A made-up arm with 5 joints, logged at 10 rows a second.
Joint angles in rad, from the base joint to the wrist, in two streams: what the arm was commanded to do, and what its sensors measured. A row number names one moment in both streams.
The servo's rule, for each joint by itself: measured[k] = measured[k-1] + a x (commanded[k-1-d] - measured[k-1]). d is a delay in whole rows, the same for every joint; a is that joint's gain. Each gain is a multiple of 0.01, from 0.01 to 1. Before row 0 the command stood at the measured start. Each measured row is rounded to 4 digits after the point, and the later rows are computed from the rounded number. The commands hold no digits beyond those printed.
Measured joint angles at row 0:
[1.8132, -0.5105, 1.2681, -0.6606, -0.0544]
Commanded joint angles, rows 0 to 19:
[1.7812, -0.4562, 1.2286, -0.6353, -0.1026]
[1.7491, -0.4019, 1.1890, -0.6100, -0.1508]
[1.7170, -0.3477, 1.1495, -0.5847, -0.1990]
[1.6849, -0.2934, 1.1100, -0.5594, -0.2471]
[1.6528, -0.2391, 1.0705, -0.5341, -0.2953]
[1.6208, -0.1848, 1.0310, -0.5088, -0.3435]
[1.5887, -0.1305, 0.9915, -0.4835, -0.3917]
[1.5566, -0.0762, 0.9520, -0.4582, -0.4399]
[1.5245, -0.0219, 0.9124, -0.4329, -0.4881]
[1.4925, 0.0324, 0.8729, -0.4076, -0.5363]
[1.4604, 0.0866, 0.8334, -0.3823, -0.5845]
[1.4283, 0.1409, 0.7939, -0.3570, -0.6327]
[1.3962, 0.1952, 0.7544, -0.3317, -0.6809]
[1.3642, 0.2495, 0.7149, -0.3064, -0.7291]
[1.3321, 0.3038, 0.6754, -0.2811, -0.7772]
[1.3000, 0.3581, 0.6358, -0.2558, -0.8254]
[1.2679, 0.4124, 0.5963, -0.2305, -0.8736]
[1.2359, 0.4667, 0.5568, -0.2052, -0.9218]
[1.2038, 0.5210, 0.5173, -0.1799, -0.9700]
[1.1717, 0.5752, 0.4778, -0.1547, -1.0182]
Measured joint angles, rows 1 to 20:
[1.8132, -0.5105, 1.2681, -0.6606, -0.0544]
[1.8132, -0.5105, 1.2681, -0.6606, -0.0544]
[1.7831, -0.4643, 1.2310, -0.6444, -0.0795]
[1.7511, -0.4113, 1.1915, -0.6224, -0.1166]
[1.7190, -0.3572, 1.1520, -0.5983, -0.1594]
[1.6869, -0.3030, 1.1125, -0.5734, -0.2050]
[1.6548, -0.2487, 1.0730, -0.5482, -0.2520]
[1.6228, -0.1944, 1.0335, -0.5230, -0.2996]
[1.5907, -0.1401, 0.9940, -0.4977, -0.3475]
[1.5586, -0.0858, 0.9545, -0.4724, -0.3955]
[1.5265, -0.0315, 0.9149, -0.4471, -0.4437]
[1.4945, 0.0228, 0.8754, -0.4218, -0.4919]
[1.4624, 0.0770, 0.8359, -0.3965, -0.5401]
[1.4303, 0.1313, 0.7964, -0.3712, -0.5883]
[1.3982, 0.1856, 0.7569, -0.3459, -0.6365]
[1.3662, 0.2399, 0.7174, -0.3206, -0.6847]
[1.3341, 0.2942, 0.6779, -0.2953, -0.7328]
[1.3020, 0.3485, 0.6383, -0.2700, -0.7810]
[1.2699, 0.4028, 0.5988, -0.2447, -0.8292]
[1.2379, 0.4571, 0.5593, -0.2194, -0.8774]
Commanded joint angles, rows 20 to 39:
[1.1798, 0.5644, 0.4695, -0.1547, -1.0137]
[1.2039, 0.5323, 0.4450, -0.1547, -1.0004]
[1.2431, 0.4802, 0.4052, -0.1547, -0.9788]
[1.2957, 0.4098, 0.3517, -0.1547, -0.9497]
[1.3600, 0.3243, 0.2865, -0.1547, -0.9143]
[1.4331, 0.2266, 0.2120, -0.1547, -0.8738]
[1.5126, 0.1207, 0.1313, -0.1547, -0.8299]
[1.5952, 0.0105, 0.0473, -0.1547, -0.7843]
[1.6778, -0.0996, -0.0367, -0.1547, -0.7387]
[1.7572, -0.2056, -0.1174, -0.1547, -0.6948]
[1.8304, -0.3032, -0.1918, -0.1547, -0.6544]
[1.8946, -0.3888, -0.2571, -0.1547, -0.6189]
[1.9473, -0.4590, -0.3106, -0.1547, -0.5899]
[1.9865, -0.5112, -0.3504, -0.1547, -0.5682]
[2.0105, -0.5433, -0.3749, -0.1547, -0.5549]
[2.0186, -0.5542, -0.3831, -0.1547, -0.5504]
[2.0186, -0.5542, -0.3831, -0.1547, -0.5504]
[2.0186, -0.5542, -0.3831, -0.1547, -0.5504]
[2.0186, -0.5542, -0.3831, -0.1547, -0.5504]
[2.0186, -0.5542, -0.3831, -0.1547, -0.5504]
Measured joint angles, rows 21 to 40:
[1.2058, 0.5114, 0.5198, -0.1941, -0.9256]
[1.1737, 0.5656, 0.4803, -0.1689, -0.9738]
[1.1794, 0.5646, 0.4701, -0.1598, -0.9945]
[1.2024, 0.5371, 0.4465, -0.1565, -0.9976]
[1.2407, 0.4887, 0.4077, -0.1553, -0.9878]
[1.2924, 0.4216, 0.3551, -0.1549, -0.9680]
[1.3559, 0.3389, 0.2906, -0.1548, -0.9401]
[1.4285, 0.2434, 0.2167, -0.1547, -0.9056]
[1.5076, 0.1391, 0.1364, -0.1547, -0.8662]
[1.5899, 0.0298, 0.0526, -0.1547, -0.8236]
[1.6725, -0.0802, -0.0313, -0.1547, -0.7795]
[1.7521, -0.1868, -0.1122, -0.1547, -0.7355]
[1.8257, -0.2857, -0.1870, -0.1547, -0.6933]
[1.8905, -0.3733, -0.2529, -0.1547, -0.6546]
[1.9439, -0.4461, -0.3071, -0.1547, -0.6210]
[1.9839, -0.5014, -0.3478, -0.1547, -0.5935]
[2.0089, -0.5370, -0.3733, -0.1547, -0.5734]
[2.0180, -0.5516, -0.3825, -0.1547, -0.5614]
[2.0186, -0.5538, -0.3831, -0.1547, -0.5557]
[2.0186, -0.5541, -0.3831, -0.1547, -0.5529]

